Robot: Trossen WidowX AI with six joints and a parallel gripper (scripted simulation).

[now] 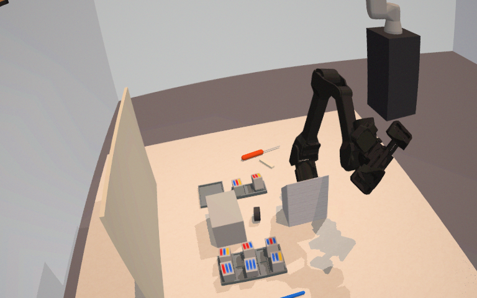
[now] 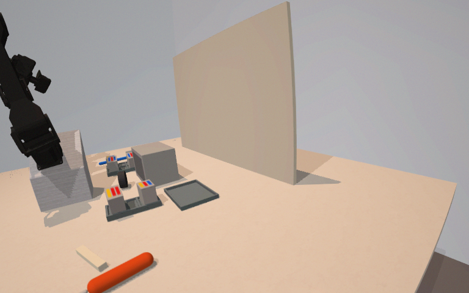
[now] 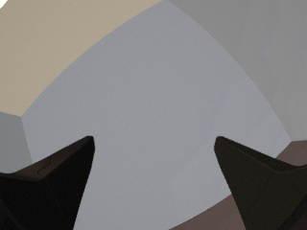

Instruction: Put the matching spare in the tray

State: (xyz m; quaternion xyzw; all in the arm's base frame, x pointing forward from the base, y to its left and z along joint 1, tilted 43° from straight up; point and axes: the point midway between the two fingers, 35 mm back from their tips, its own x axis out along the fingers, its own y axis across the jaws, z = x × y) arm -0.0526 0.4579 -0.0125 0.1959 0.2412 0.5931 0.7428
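Right now my gripper tip is 40 cm above the grey spare block, 32 cm short of it and 23 cm to the left of it. From my gripper tip the other things lie so: blue rod 44 cm below, 27 cm ahead, 3 cm to the right; then small rack 55 cm to the right, 44 cm below, 24 cm ahead; then grey mounted unit 40 cm below, 38 cm to the right, 36 cm ahead.
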